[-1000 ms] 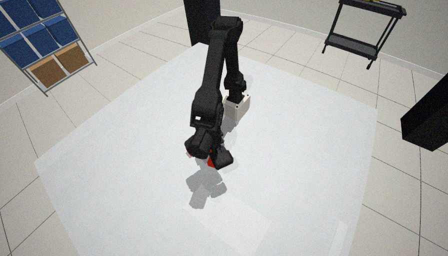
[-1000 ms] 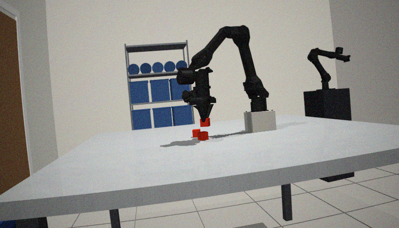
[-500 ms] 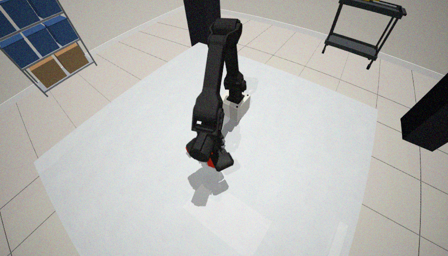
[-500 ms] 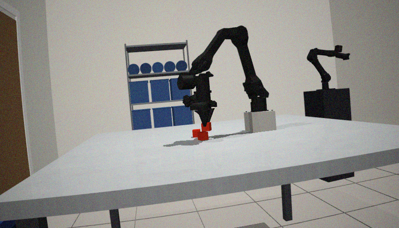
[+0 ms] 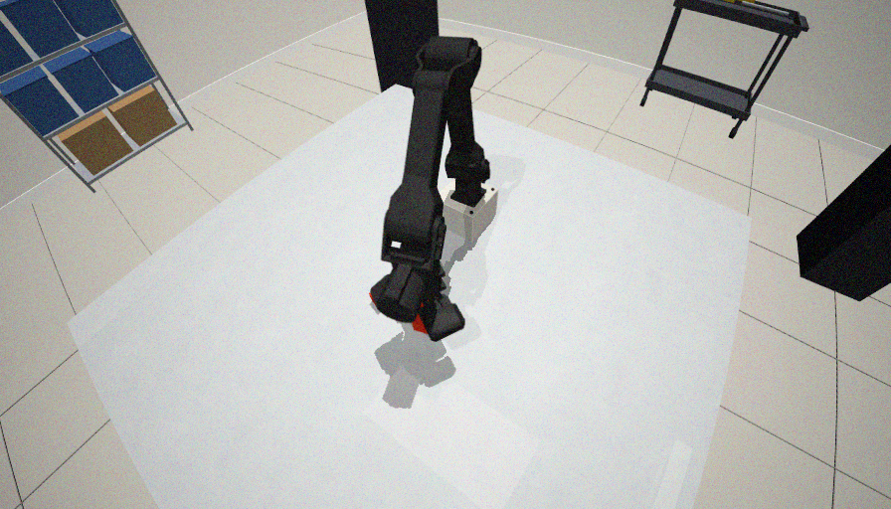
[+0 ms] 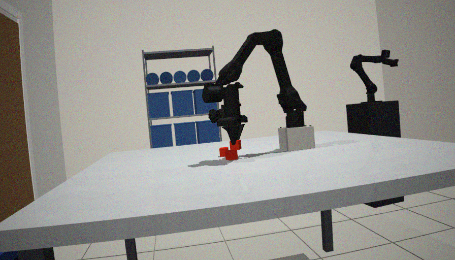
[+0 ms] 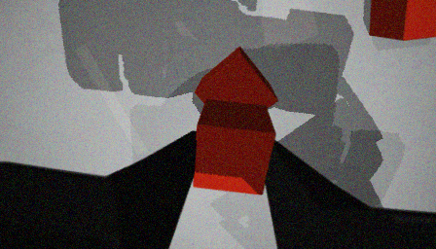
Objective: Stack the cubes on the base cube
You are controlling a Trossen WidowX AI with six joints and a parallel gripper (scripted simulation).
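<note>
Now: gripper tip right at the red cube.
</note>
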